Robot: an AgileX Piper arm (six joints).
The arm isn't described. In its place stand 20 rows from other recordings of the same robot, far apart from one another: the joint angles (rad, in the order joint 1, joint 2, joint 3, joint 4, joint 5, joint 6), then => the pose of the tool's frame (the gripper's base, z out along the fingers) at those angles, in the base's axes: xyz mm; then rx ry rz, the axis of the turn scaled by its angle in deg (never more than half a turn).
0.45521 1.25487 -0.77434 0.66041 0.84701 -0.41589 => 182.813 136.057 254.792 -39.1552 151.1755 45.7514
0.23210 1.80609 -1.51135 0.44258 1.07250 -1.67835 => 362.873 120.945 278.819 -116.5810 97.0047 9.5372
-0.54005 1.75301 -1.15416 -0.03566 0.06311 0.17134 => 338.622 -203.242 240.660 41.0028 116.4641 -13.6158
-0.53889 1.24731 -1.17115 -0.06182 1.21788 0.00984 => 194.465 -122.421 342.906 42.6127 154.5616 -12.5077
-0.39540 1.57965 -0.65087 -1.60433 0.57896 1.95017 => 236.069 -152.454 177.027 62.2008 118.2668 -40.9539
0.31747 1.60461 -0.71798 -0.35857 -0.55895 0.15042 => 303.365 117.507 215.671 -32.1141 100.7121 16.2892
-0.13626 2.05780 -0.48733 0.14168 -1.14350 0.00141 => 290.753 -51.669 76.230 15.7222 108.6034 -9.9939
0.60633 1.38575 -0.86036 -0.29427 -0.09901 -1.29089 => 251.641 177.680 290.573 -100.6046 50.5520 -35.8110
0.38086 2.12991 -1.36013 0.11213 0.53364 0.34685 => 390.530 161.952 115.689 4.2340 161.7297 15.9264
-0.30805 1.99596 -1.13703 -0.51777 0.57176 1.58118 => 346.828 -135.929 121.188 106.9306 116.8451 -10.5209
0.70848 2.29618 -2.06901 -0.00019 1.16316 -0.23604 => 373.368 319.914 207.714 -75.0660 146.9448 5.1845
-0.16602 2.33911 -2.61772 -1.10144 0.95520 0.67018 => 493.421 -149.863 396.876 33.7605 98.0560 -55.3506
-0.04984 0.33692 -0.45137 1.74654 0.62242 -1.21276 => 60.616 49.277 348.460 -7.9601 76.9921 47.1542
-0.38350 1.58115 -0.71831 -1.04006 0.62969 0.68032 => 232.611 -143.691 174.253 19.1875 156.8166 -52.0399
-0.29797 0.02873 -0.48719 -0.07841 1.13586 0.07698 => -4.550 -5.365 268.213 23.4366 121.9048 -12.7841
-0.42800 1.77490 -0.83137 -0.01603 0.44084 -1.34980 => 273.184 -125.311 129.079 -76.4186 151.3095 -18.5904
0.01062 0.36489 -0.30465 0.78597 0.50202 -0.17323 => 80.280 31.836 259.801 16.2196 110.9127 40.3430
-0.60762 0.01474 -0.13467 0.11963 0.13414 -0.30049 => 41.721 -27.243 245.579 17.7652 85.7633 -35.6256
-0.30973 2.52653 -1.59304 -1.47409 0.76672 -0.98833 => 432.723 -204.463 28.096 108.9400 -81.6647 54.1345
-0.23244 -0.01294 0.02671 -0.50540 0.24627 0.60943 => 51.070 -23.127 185.397 22.0299 95.8434 -10.7190
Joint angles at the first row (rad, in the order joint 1, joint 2, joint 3, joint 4, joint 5, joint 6):
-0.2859, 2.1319, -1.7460, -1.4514, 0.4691, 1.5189
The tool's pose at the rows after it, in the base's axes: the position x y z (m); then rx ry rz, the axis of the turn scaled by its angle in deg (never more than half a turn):
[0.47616 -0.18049 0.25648 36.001 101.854 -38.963]
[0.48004 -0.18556 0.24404 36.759 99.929 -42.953]
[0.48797 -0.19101 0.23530 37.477 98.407 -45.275]
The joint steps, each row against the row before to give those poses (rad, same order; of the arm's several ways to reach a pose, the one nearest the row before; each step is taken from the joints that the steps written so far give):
0.0150, 0.0208, 0.0000, -0.1468, 0.0673, 0.0939
0.0013, 0.0425, -0.0117, -0.0903, 0.0634, 0.0774
-0.0009, 0.0526, -0.0508, -0.0281, 0.0387, 0.0197

